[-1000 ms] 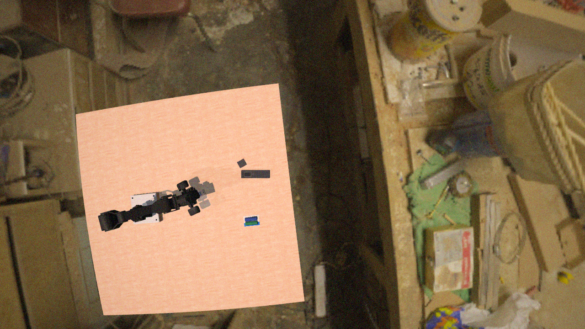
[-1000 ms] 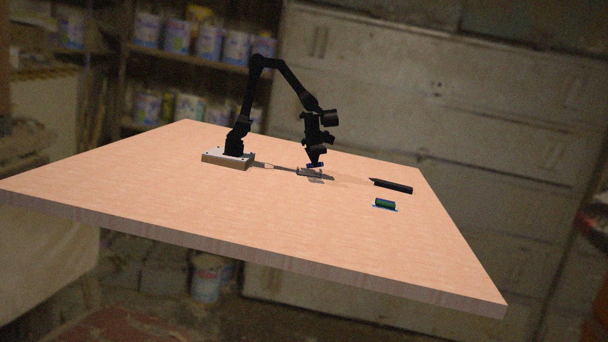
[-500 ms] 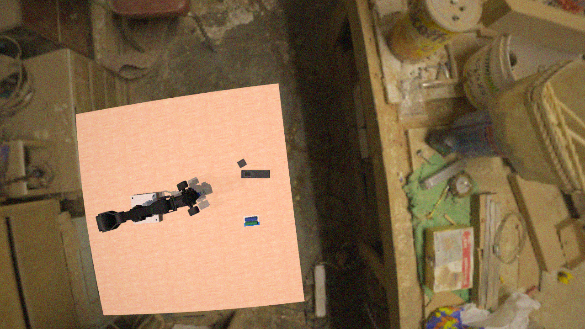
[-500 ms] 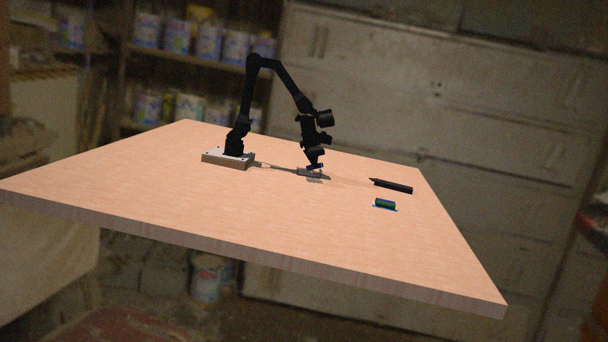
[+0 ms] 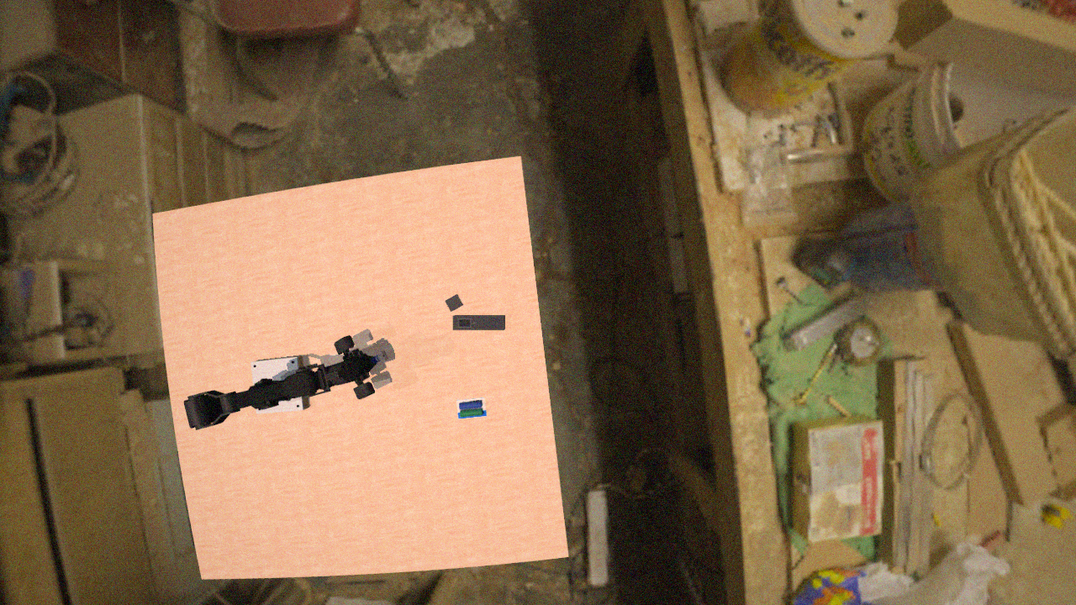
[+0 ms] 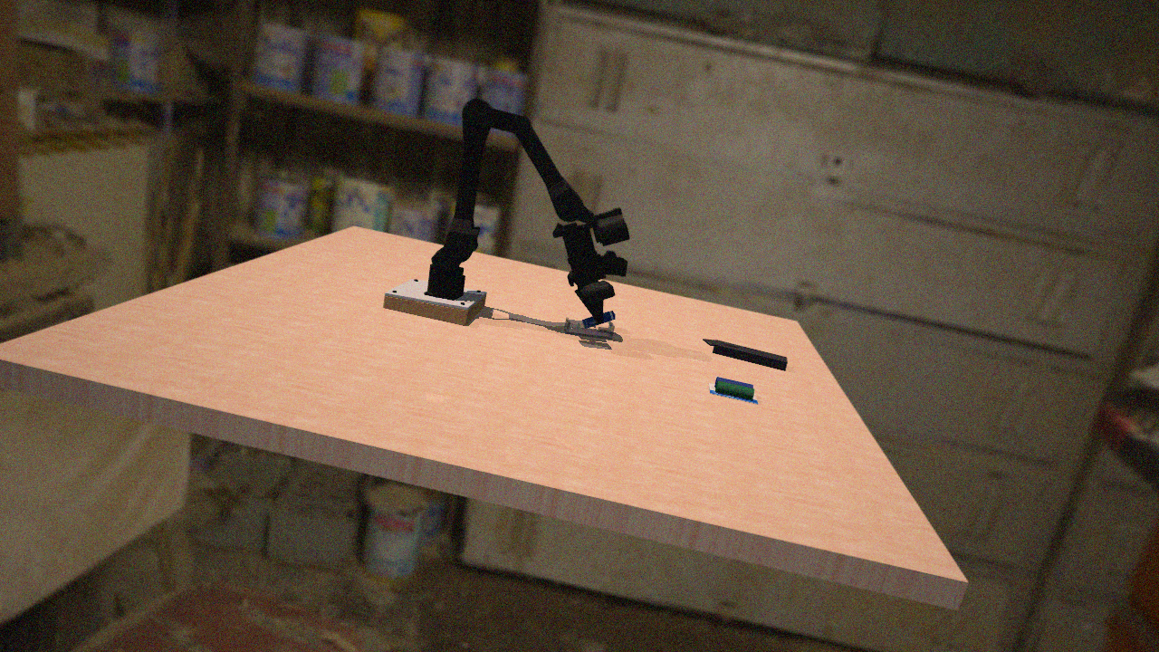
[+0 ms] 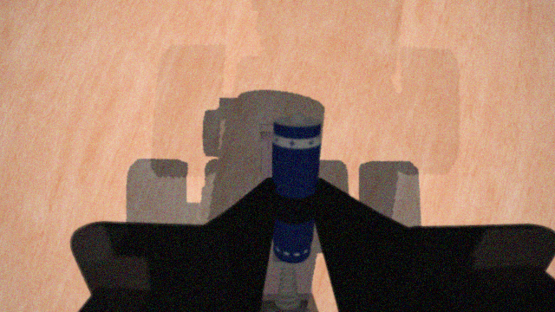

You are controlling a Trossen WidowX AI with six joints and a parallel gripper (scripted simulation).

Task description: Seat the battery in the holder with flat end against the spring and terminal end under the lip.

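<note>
The blue battery lies right at my gripper tip. Round my gripper tip: dark bar (330 mm ahead, 100 mm to the left, 20 mm below); dark square (250 mm ahead, 170 mm to the left, 30 mm below).
</note>
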